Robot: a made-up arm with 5 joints.
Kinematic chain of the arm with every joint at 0, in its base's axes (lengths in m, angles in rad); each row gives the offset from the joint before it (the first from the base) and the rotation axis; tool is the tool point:
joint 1: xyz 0 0 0.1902 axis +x
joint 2: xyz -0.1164 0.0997 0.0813 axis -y
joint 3: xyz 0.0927 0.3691 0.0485 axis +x
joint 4: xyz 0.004 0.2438 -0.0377 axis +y
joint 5: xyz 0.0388 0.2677 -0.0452 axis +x
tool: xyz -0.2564 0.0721 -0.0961
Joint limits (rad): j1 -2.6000..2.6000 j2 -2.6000..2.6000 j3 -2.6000..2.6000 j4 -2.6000..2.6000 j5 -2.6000..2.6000
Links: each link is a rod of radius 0.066 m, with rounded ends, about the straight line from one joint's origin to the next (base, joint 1, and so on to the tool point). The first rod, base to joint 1, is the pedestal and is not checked.
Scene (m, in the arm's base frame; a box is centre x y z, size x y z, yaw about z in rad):
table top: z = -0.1
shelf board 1: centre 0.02 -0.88 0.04 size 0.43 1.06 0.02 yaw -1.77
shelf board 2: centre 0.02 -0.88 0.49 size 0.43 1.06 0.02 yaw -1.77
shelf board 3: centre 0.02 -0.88 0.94 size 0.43 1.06 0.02 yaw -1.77
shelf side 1: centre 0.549 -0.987 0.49 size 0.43 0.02 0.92 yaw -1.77
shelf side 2: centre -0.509 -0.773 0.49 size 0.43 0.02 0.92 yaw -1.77
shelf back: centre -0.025 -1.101 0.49 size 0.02 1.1 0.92 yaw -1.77
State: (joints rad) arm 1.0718 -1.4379 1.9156 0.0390 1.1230
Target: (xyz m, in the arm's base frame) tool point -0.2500 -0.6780 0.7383
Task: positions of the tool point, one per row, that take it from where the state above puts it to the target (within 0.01 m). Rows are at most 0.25 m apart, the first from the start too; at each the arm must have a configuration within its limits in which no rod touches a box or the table.
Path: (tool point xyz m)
1: 0.4393 -0.2850 0.6835
2: 0.3098 -0.4455 0.7390
3: 0.1419 -0.5727 0.7626
4: -0.0503 -0.6531 0.7593
5: -0.2500 -0.6780 0.7383

